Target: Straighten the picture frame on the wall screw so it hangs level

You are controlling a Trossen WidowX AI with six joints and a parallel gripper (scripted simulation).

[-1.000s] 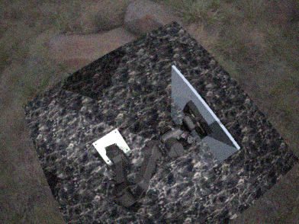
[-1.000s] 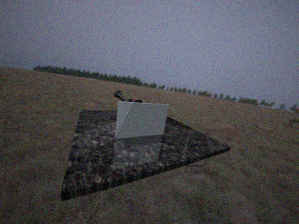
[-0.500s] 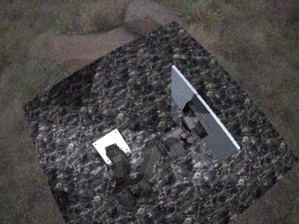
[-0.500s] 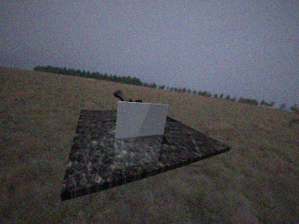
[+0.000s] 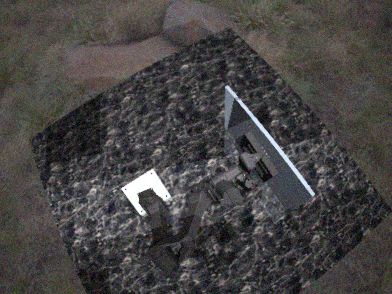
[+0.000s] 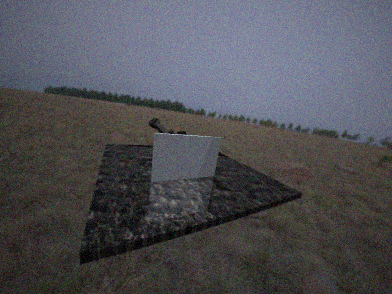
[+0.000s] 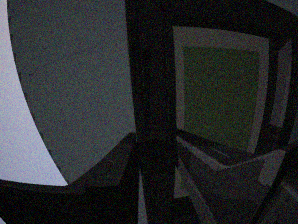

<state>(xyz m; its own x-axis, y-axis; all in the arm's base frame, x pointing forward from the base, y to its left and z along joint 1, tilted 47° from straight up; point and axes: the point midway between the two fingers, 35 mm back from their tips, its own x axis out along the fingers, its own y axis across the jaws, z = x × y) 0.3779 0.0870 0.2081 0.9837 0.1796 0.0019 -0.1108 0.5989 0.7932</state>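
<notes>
Right now my gripper tip is 50 mm above the picture frame and 10 mm to the right of it. The rest, counted from my gripper tip: wall panel: 70 mm below, 20 mm to the left, 10 mm ahead.
</notes>
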